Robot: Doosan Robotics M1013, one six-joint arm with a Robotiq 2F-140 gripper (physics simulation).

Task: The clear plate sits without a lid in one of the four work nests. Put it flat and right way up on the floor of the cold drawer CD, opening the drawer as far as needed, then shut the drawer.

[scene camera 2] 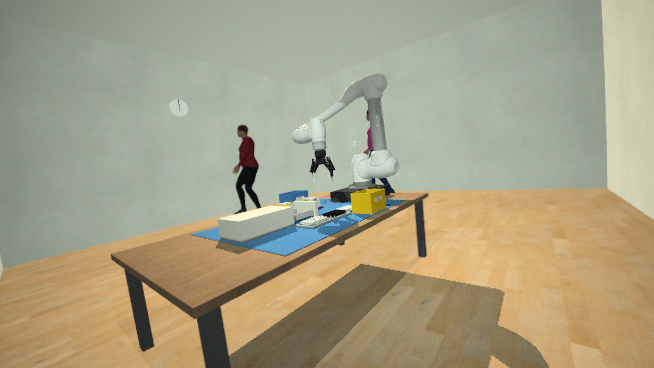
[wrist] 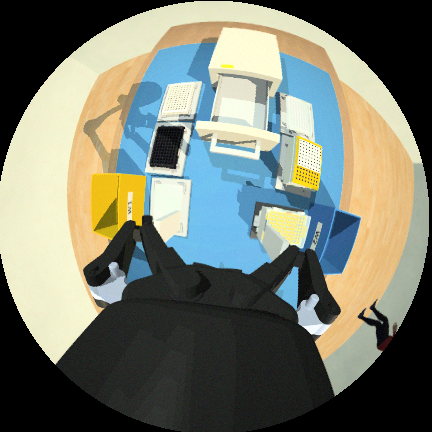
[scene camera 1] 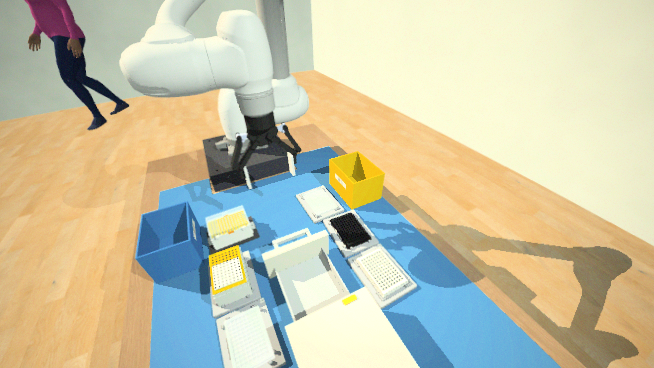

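Note:
In scene camera 1 I see my gripper [scene camera 1: 271, 179], and there too are a black plate [scene camera 1: 349, 229], a white plate [scene camera 1: 383, 274], a cold drawer [scene camera 1: 327, 319] and a yellow-and-white tip rack [scene camera 1: 230, 282]. The wrist view gives me the yellow-and-white tip rack [wrist: 302, 165], and along with it the white plate [wrist: 178, 98] and the black plate [wrist: 167, 141].

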